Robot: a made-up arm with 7 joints. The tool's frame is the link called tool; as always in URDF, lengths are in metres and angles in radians. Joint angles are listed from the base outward. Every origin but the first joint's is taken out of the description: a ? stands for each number. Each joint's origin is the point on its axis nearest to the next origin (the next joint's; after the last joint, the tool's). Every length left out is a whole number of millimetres.
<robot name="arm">
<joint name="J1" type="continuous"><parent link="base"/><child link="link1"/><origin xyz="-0.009 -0.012 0.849" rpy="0 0 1.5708"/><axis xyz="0 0 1"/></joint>
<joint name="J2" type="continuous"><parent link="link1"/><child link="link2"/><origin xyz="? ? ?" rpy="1.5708 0 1.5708"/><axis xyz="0 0 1"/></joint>
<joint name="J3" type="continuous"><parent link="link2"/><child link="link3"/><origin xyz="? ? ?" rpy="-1.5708 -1.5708 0"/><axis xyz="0 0 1"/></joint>
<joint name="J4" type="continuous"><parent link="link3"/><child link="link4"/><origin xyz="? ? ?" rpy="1.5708 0 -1.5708"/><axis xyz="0 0 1"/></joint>
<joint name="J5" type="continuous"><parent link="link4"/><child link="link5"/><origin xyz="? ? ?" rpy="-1.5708 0 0"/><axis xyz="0 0 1"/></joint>
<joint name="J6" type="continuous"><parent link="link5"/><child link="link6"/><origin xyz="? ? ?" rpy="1.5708 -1.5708 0"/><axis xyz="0 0 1"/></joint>
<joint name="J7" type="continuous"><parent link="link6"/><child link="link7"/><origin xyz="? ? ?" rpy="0 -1.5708 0"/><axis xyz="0 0 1"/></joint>
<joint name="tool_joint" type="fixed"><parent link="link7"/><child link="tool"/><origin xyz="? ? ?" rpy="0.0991 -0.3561 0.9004"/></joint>
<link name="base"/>
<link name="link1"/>
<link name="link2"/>
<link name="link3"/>
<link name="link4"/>
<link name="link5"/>
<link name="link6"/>
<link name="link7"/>
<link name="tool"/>
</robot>
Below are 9 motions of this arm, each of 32 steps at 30 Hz.
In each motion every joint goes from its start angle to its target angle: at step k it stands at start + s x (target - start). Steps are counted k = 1, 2, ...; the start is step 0. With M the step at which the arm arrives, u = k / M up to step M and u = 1 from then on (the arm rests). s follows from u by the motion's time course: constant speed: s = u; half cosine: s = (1 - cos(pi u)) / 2; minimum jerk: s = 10 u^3 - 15 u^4 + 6 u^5.
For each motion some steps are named. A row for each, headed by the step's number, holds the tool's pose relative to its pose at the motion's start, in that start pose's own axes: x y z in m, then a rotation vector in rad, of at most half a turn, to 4 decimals.
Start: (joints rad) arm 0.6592 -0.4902 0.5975 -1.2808 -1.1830 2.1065 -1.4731
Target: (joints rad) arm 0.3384 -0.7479 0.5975 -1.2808 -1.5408 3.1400 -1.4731
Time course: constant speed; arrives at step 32
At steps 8, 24, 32:
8: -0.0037 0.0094 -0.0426 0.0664 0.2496 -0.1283
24: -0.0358 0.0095 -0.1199 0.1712 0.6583 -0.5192
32: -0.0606 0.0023 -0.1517 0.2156 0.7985 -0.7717

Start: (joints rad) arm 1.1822 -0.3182 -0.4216 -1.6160 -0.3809 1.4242 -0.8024
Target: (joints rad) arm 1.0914 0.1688 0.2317 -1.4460 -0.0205 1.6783 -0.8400
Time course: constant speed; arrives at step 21
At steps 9, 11, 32:
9: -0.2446 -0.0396 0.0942 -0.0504 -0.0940 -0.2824
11: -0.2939 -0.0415 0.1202 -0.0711 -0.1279 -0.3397
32: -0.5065 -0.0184 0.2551 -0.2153 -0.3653 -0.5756

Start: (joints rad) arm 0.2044 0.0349 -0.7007 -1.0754 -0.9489 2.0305 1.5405
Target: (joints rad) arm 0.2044 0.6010 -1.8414 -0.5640 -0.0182 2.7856 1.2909
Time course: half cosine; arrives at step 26
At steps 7, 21, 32:
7: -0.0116 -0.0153 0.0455 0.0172 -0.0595 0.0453
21: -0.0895 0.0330 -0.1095 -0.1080 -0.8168 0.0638
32: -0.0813 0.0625 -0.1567 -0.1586 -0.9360 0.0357

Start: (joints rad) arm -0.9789 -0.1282 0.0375 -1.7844 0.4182 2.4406 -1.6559
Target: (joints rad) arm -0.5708 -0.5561 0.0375 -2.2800 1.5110 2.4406 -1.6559
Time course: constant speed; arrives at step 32
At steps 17, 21, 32:
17: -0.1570 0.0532 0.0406 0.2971 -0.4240 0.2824
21: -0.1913 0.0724 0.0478 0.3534 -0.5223 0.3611
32: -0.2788 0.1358 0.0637 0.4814 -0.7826 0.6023

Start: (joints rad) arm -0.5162 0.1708 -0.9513 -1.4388 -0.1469 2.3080 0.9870
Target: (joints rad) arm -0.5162 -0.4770 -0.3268 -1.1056 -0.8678 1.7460 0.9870
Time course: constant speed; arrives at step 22
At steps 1, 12, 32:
1: -0.0136 0.0000 -0.0234 -0.0171 -0.0086 -0.0119
12: -0.1434 -0.0953 -0.3246 -0.1079 -0.1871 -0.0793
32: -0.1756 -0.3315 -0.6180 -0.0501 -0.4016 0.0133

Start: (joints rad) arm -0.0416 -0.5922 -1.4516 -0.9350 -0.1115 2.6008 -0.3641
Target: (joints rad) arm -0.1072 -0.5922 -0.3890 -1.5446 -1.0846 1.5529 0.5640
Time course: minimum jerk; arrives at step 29
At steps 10, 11, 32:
10: -0.0803 0.1380 0.0619 -0.3046 0.1121 0.0986
11: -0.1040 0.1742 0.0702 -0.3690 0.1464 0.1057
32: -0.4350 0.6346 -0.0967 -0.5508 0.5731 -0.2820

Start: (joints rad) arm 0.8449 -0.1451 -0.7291 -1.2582 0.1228 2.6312 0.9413
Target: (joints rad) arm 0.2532 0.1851 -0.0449 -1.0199 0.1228 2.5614 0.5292
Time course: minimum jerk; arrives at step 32
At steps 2, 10, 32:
2: 0.0003 0.0007 0.0000 -0.0006 0.0000 -0.0015
10: 0.0272 0.0494 0.0055 -0.0482 0.0030 -0.1142
32: 0.1718 0.1258 0.1053 -0.2346 0.1012 -0.4841

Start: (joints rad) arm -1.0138 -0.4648 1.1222 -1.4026 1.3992 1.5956 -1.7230
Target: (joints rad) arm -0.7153 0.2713 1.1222 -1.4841 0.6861 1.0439 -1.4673
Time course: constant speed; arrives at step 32
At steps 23, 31, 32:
23: 0.2055 0.1175 -0.1512 -0.2955 -0.3986 0.5140
31: 0.2982 0.1817 -0.1517 -0.4538 -0.5469 0.6857
32: 0.3099 0.1904 -0.1497 -0.4759 -0.5654 0.7064

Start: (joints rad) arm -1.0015 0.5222 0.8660 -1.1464 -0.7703 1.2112 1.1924
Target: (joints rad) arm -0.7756 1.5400 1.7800 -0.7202 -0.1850 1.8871 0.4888
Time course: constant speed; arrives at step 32
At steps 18, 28, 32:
18: -0.0477 0.1776 0.0184 -1.2987 -0.1022 -0.3704
28: -0.0923 0.2239 0.1697 -1.9602 -0.1115 -0.1467
32: -0.1000 0.2524 0.2648 -2.1679 -0.1047 0.0486

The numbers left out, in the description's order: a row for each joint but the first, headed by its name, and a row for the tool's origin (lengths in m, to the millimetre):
J2: -0.007 -0.004 0
J3: 0.009 0.467 0
J4: -0.01 -0.066 0
J5: -0.143 0.642 0
J6: 0.009 0.016 0
J7: -0.006 -0.087 0
tool: -0.03 0.021 0

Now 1 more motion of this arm.
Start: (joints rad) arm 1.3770 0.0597 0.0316 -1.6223 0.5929 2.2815 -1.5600
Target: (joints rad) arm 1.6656 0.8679 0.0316 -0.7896 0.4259 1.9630 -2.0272
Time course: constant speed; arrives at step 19
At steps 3, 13, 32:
3: 0.0197 -0.0338 0.0608 -0.0918 -0.0586 -0.0906
13: 0.0604 -0.0910 0.2986 -0.3784 -0.2647 -0.3975
32: 0.0620 -0.0795 0.4533 -0.5377 -0.3961 -0.5827

